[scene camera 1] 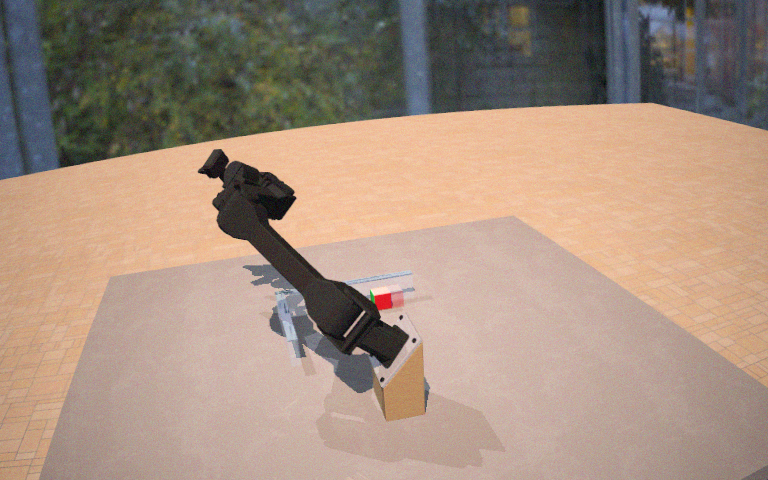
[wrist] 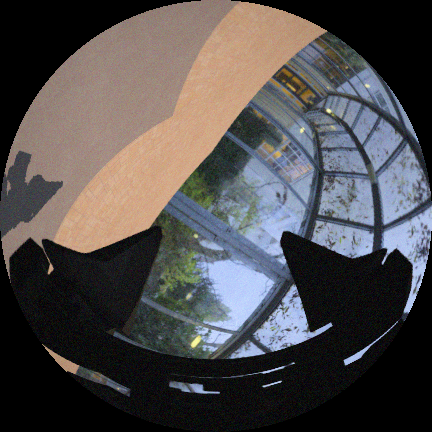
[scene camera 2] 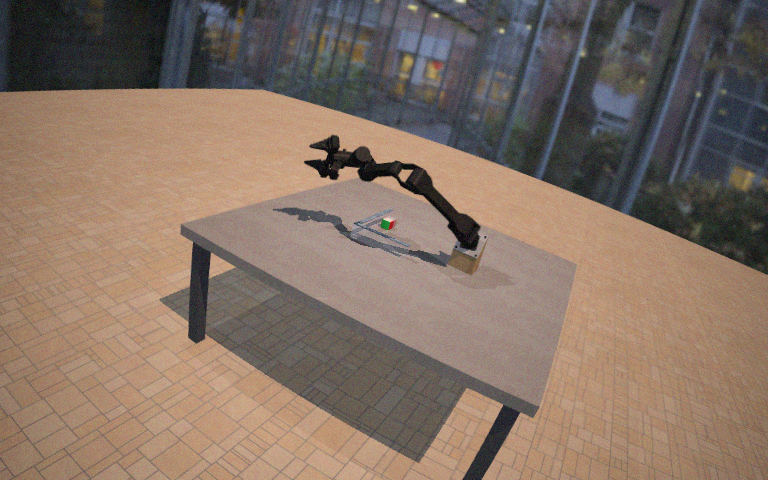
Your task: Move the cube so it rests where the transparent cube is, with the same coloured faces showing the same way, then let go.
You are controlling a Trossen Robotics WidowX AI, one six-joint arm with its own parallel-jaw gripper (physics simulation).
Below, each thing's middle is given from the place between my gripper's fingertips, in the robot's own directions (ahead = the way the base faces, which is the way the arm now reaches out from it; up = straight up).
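My hand: 26 cm above the grey L-shaped frame [scene camera 1: 290,303], 34 cm past it, 26 cm to the left of it.
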